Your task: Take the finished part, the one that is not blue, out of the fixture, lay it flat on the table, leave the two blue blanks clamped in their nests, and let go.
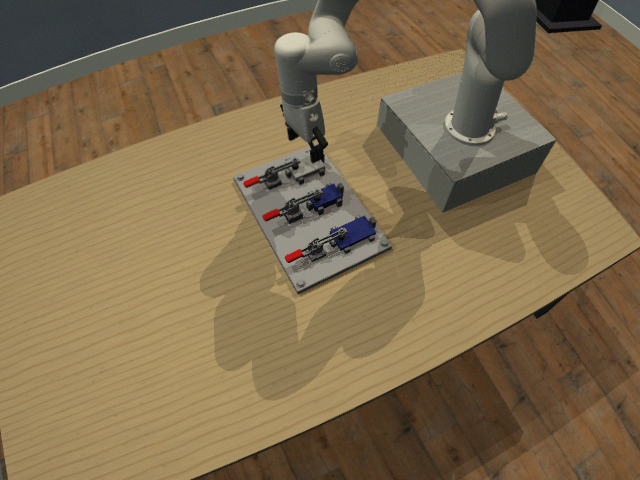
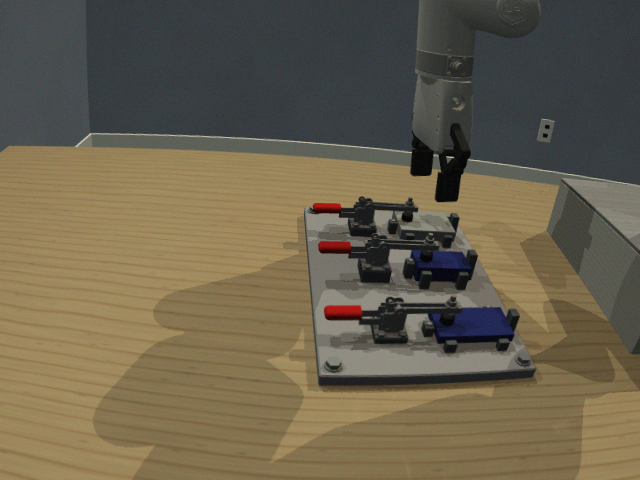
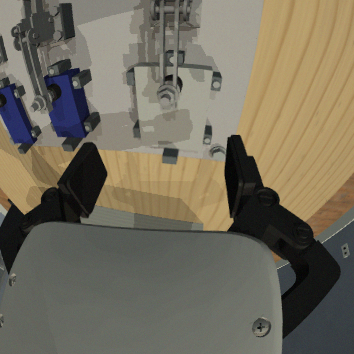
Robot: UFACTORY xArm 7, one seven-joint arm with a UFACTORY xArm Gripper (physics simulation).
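Where they show: gripper, between the fingertips: (image 1: 305, 148) (image 2: 432, 187) (image 3: 159, 154); arm's base, origin of its link: (image 1: 469, 127).
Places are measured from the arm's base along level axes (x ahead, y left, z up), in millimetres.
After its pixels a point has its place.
Note:
The finished part (image 1: 309, 172) @[x 398, y -33, z -83 mm] (image 2: 431, 227) @[x 392, y -44, z -81 mm] (image 3: 171, 125) @[x 388, y -65, z -81 mm], a light grey block, lies in the back nest of the grey fixture plate (image 1: 338, 263) @[x 406, y 211, z -102 mm] (image 2: 361, 361) @[x 470, y 221, z -102 mm] (image 3: 117, 30) @[x 459, y 0, z -102 mm]. Its toggle clamp's red handle (image 1: 251, 181) @[x 538, y -32, z -66 mm] (image 2: 326, 207) @[x 538, y -28, z -66 mm] lies low and outward, and the clamp's spindle (image 3: 168, 95) @[x 429, y -58, z -51 mm] reaches over the part; contact is too small to tell. A blue blank (image 1: 329, 196) @[x 376, y 54, z -76 mm] (image 2: 447, 266) @[x 378, y 62, z -76 mm] (image 3: 71, 112) @[x 383, y 33, z -76 mm] sits in the middle nest and another blue blank (image 1: 357, 232) @[x 345, y 158, z -86 mm] (image 2: 480, 325) @[x 344, y 159, z -86 mm] (image 3: 16, 117) @[x 356, y 139, z -86 mm] in the front nest, both under clamp arms. My gripper (image 1: 305, 146) @[x 398, y -62, z -29 mm] (image 2: 434, 186) @[x 398, y -62, z -29 mm] (image 3: 159, 154) @[x 398, y -62, z -29 mm] is open and empty, above the part's outer end.
The fixture plate lies on the wooden table (image 1: 129, 289) @[x 862, y 137, z -117 mm] (image 2: 180, 206) @[x 765, y -68, z -117 mm] (image 3: 295, 60) @[x 481, y -159, z -117 mm]. The middle clamp's red handle (image 1: 270, 214) @[x 518, y 74, z -61 mm] (image 2: 334, 247) @[x 517, y 80, z -62 mm] and the front clamp's red handle (image 1: 293, 255) @[x 496, y 182, z -71 mm] (image 2: 342, 312) @[x 496, y 187, z -71 mm] point outward. The grey base block (image 1: 418, 155) @[x 139, y 15, z -49 mm] (image 2: 589, 232) @[x 147, y -45, z -48 mm] stands to the right.

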